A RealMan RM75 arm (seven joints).
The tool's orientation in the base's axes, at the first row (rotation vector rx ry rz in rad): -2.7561 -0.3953 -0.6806
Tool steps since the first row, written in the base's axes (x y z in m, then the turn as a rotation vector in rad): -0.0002 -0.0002 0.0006 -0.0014 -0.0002 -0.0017; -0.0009 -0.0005 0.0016 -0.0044 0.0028 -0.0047; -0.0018 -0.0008 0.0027 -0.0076 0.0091 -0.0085; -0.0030 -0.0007 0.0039 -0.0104 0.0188 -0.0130; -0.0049 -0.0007 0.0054 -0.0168 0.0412 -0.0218; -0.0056 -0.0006 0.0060 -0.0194 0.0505 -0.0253; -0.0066 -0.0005 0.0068 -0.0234 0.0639 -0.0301; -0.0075 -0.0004 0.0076 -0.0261 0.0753 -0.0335
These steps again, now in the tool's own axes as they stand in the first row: 0.0001 0.0000 -0.0007 -0.0021 0.0001 0.0008; -0.0001 -0.0001 -0.0019 -0.0055 -0.0031 0.0031; -0.0004 -0.0004 -0.0033 -0.0088 -0.0092 0.0071; -0.0008 -0.0011 -0.0048 -0.0115 -0.0182 0.0129; -0.0017 -0.0020 -0.0068 -0.0168 -0.0393 0.0251; -0.0020 -0.0024 -0.0076 -0.0189 -0.0480 0.0300; -0.0024 -0.0030 -0.0087 -0.0220 -0.0608 0.0368; -0.0028 -0.0036 -0.0097 -0.0238 -0.0715 0.0423
